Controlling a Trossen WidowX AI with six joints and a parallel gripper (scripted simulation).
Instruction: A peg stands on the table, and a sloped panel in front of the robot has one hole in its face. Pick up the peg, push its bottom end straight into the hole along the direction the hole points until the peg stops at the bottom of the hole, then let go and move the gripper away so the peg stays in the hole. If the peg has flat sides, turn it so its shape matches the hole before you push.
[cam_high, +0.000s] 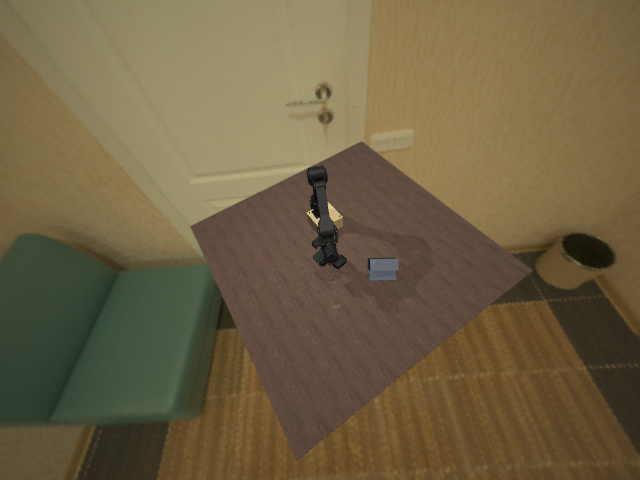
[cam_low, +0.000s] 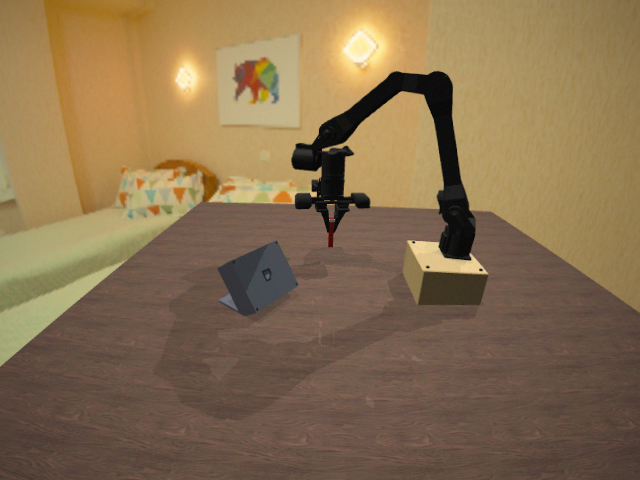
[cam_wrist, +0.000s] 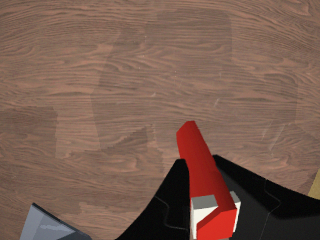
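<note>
Right now the grey sloped panel is 220 mm to the left of my gripper tip, 130 mm ahead of it and 30 mm below it. Also, from my gripper tip: red square-sided peg (20 mm above).
</note>
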